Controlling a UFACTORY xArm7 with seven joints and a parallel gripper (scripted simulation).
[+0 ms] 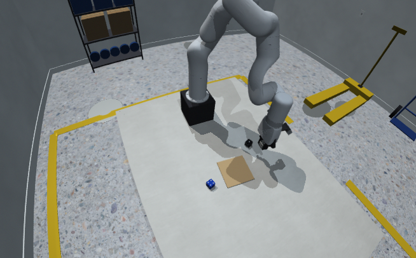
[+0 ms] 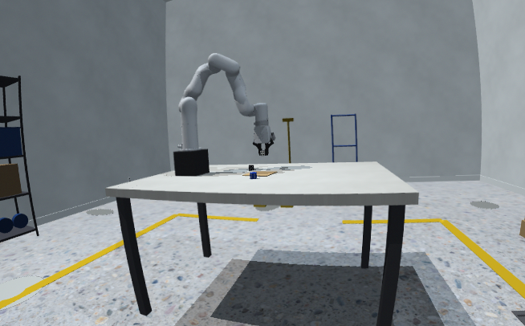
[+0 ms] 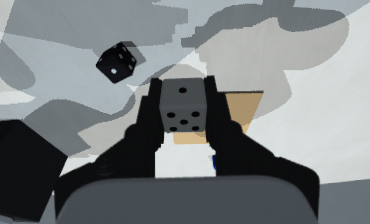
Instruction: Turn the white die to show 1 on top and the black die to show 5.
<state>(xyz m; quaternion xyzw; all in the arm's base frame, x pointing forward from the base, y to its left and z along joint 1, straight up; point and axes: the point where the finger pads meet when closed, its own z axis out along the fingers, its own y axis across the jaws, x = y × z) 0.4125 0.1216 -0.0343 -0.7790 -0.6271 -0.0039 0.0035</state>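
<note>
The white die lies 1 cm below my hand. The rest, counted from my hand: black die (8 cm behind, 9 cm below); then blue die (1 cm ahead, 30 cm to the right, 9 cm below); then tan mat (1 cm ahead, 16 cm to the right, 10 cm below).
</note>
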